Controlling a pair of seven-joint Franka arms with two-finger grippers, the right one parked.
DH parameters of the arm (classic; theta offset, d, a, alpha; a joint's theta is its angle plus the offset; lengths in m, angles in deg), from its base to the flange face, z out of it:
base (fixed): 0 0 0 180
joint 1: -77.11 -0.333 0 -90
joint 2: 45.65 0 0 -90
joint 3: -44.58 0.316 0.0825 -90
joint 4: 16.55 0 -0.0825 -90
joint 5: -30.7 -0.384 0 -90
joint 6: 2.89 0 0.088 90
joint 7: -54.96 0.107 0 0
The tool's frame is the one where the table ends.
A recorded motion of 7 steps. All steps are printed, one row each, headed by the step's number.
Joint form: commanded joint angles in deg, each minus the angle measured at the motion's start. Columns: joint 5, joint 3, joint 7, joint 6, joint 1, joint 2, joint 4.
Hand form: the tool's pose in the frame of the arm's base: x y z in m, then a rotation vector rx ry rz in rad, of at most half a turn. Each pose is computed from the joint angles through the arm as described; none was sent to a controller.
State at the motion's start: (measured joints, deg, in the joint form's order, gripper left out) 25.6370 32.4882 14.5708 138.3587 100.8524 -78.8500 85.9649
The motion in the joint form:
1: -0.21 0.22 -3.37 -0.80 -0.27 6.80 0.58
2: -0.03 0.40 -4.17 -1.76 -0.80 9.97 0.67
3: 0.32 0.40 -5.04 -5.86 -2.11 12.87 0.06
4: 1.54 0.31 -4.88 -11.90 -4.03 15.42 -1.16
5: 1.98 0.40 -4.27 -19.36 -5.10 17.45 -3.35
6: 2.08 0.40 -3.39 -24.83 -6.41 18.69 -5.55
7: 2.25 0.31 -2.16 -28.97 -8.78 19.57 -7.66
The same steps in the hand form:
1: 0.5538 -0.3773 0.3163 2.9823 0.1673 0.2115
2: 0.5568 -0.3696 0.3499 2.9622 0.2049 0.2617
3: 0.5609 -0.3537 0.3802 2.9719 0.2671 0.2580
4: 0.5657 -0.3318 0.4079 2.9928 0.3323 0.2097
5: 0.5657 -0.3161 0.4356 3.0335 0.3588 0.1485
6: 0.5686 -0.3002 0.4584 3.0597 0.3769 0.1114
7: 0.5770 -0.2752 0.4791 3.0708 0.4112 0.0894

